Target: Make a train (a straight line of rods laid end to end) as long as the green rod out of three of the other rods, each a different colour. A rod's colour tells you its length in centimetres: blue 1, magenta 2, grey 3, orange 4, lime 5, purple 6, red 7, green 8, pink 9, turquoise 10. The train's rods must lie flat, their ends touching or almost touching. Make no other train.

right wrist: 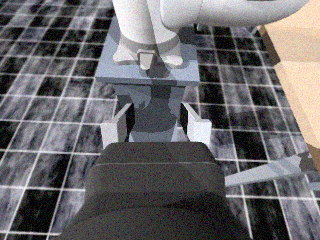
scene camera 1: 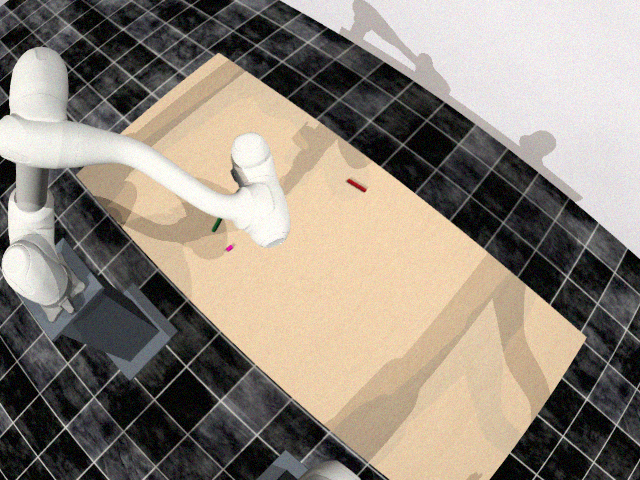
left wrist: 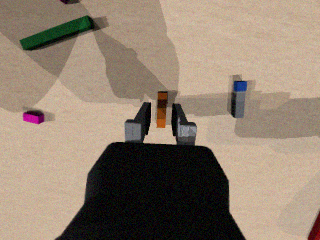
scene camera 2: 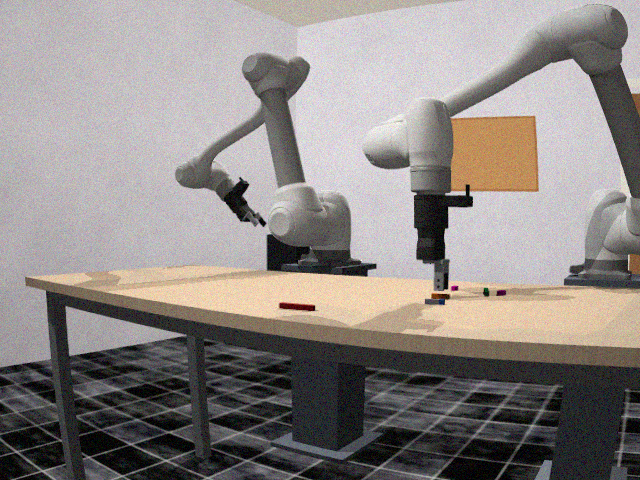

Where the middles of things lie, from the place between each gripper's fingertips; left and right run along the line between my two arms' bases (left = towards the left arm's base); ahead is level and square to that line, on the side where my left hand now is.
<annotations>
I see the green rod (left wrist: 85, 23) 12 cm behind my left hand (scene camera 2: 441, 290), 7 cm to the left of it and 3 cm below it.
My right hand is 116 cm to the right of the green rod, 53 cm short of it and 15 cm above it.
</annotations>
